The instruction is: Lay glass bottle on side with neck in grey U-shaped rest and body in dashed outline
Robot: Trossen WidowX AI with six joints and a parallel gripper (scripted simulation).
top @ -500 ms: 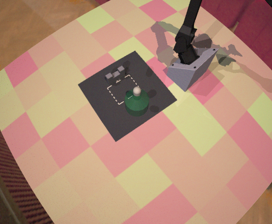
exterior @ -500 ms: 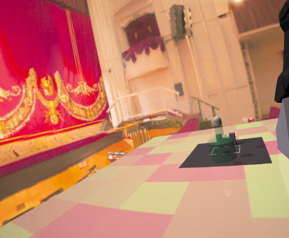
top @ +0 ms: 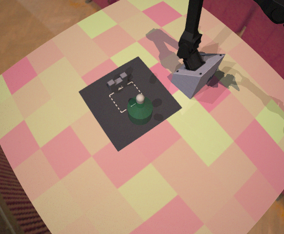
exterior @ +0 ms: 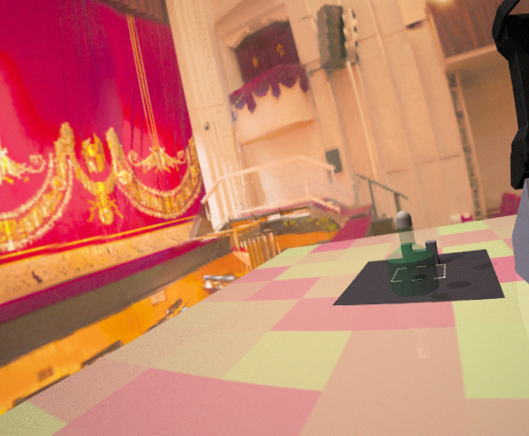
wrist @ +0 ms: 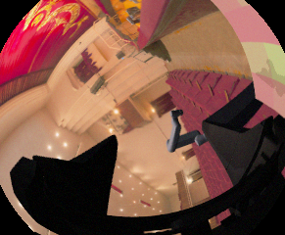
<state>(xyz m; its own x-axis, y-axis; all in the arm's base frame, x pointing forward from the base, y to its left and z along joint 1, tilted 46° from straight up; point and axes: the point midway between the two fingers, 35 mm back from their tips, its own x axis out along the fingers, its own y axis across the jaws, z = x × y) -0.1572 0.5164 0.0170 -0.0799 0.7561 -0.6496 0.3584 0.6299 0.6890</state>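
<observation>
The green glass bottle lies 39 cm ahead of my gripper tip, 40 cm to the right of it and 43 cm below it. From my gripper tip the other things lie so: dark mat (39 cm ahead, 48 cm to the right, 53 cm below).
</observation>
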